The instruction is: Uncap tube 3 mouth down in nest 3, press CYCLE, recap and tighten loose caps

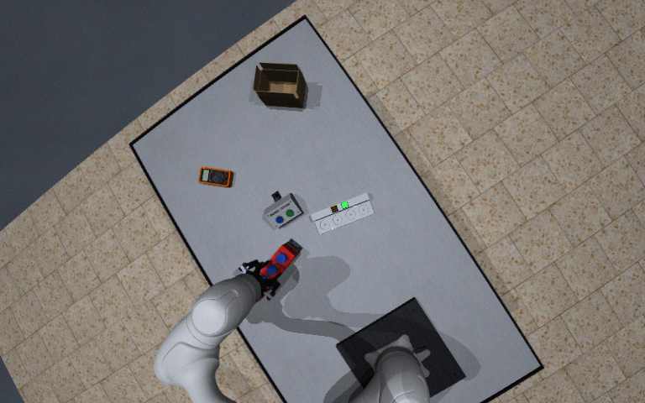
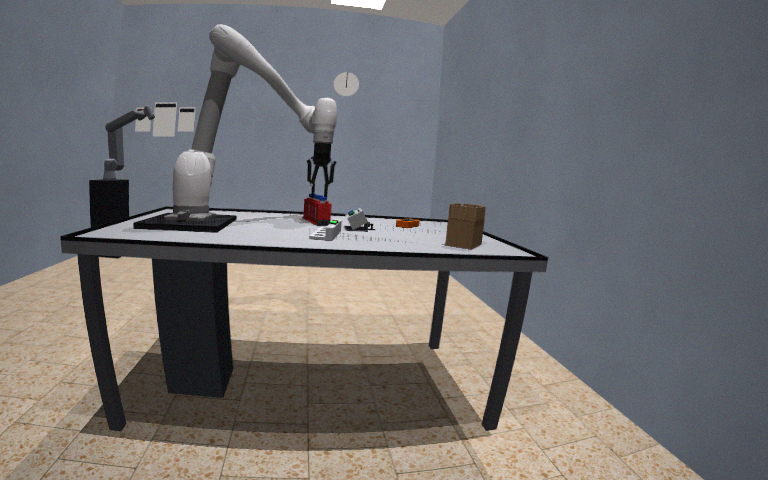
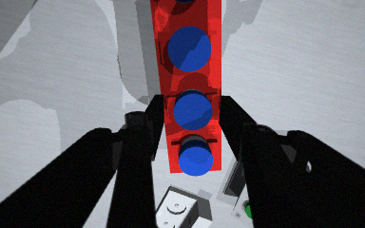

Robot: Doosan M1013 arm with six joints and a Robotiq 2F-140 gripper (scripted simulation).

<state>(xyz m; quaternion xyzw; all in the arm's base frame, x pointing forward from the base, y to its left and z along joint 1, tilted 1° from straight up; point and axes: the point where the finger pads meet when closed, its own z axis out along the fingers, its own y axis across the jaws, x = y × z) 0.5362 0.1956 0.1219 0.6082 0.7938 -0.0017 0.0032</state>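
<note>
Right now my hand is 3 cm above the blue cap. Also, from my hand: key housing: 16 cm ahead, 12 cm to the right, 9 cm below; then green ready key: 14 cm ahead, 14 cm to the right, 8 cm below; then blue cycle key: 14 cm ahead, 10 cm to the right, 8 cm below.
</note>
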